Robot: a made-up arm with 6 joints.
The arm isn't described. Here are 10 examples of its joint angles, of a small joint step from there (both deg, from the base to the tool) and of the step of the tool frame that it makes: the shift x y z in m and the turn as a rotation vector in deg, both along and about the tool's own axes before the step.
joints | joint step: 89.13 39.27 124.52 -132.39 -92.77 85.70 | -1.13 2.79 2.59 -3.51 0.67 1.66
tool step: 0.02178 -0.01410 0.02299 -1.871 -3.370 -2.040
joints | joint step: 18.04 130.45 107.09 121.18 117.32 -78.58 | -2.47 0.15 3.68 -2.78 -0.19 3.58
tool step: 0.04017 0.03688 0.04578 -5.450 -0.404 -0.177
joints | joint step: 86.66 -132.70 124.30 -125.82 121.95 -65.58 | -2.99 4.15 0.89 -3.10 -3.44 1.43
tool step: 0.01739 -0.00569 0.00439 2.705 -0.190 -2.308
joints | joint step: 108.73 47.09 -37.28 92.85 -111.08 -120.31 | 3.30 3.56 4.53 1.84 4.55 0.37
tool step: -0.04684 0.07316 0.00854 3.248 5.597 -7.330
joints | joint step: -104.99 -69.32 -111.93 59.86 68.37 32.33 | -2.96 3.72 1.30 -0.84 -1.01 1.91
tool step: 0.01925 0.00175 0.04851 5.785 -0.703 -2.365
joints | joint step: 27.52 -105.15 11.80 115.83 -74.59 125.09 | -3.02 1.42 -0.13 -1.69 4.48 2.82
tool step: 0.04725 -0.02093 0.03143 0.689 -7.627 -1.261
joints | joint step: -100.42 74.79 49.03 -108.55 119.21 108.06 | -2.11 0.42 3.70 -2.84 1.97 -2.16
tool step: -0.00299 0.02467 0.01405 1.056 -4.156 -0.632
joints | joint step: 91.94 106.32 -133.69 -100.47 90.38 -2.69 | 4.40 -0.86 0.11 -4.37 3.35 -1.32
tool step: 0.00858 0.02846 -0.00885 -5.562 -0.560 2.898
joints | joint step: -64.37 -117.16 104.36 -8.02 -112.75 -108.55 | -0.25 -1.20 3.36 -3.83 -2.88 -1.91
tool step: 0.00401 0.02083 -0.03191 2.121 -7.538 -0.052
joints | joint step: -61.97 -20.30 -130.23 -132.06 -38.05 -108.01 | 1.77 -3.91 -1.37 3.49 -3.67 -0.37
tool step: -0.01280 -0.05565 0.04372 -7.077 -3.812 -2.835
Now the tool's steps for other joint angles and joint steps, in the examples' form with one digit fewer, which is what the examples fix.
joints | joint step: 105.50 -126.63 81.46 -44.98 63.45 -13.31 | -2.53 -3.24 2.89 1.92 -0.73 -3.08
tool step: 0.0481 0.0392 0.0323 4.28 -3.48 2.02
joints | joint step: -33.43 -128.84 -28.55 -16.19 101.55 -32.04 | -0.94 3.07 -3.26 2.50 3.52 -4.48
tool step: -0.0134 0.0382 -0.0078 -4.78 2.81 7.37
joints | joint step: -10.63 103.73 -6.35 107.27 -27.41 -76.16 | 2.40 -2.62 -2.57 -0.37 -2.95 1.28
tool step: 0.0992 0.0035 0.0155 0.98 -6.60 1.79
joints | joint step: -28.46 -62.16 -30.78 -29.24 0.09 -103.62 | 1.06 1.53 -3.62 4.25 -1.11 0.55
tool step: -0.0395 0.0327 -0.0228 3.09 0.13 -4.78
